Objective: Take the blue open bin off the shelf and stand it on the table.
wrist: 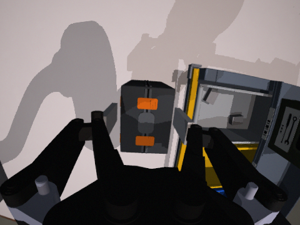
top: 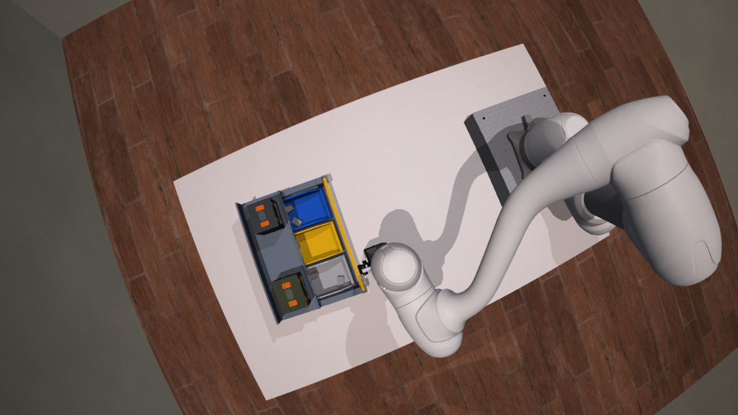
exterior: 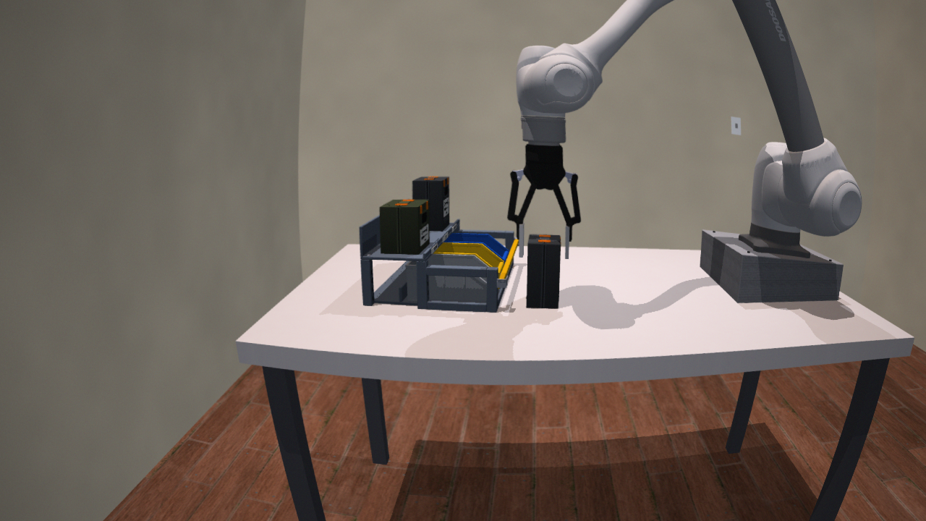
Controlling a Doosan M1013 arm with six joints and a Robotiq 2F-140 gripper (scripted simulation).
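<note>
My hand is 50 mm above the black box. Round my hand: yellow bar (110 mm to the right, 80 mm ahead, 60 mm below); then grey bin (180 mm ahead, 80 mm below, 10 mm to the left); then yellow bin (190 mm ahead, 100 mm to the right, 80 mm below).
</note>
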